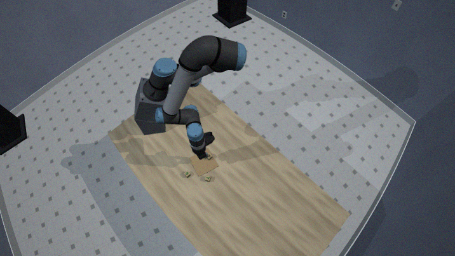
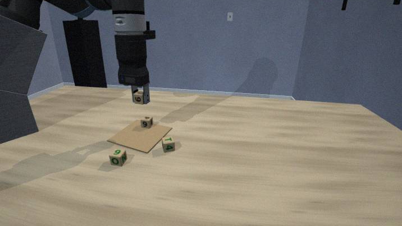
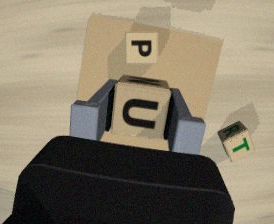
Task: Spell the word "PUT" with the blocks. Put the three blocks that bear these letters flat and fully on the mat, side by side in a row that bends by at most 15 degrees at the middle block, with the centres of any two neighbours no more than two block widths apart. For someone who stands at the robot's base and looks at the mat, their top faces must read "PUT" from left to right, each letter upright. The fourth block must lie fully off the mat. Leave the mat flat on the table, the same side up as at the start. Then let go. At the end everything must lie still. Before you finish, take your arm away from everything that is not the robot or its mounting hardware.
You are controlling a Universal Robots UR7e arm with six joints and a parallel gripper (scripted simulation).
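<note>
Right now the tan mat is 2 cm to the right of my hand and 12 cm below it. The rest, counted from my hand: U block right at my hand; P block 1 cm behind, 3 cm to the left, 10 cm below; T block 11 cm ahead, 6 cm to the right, 10 cm below.
</note>
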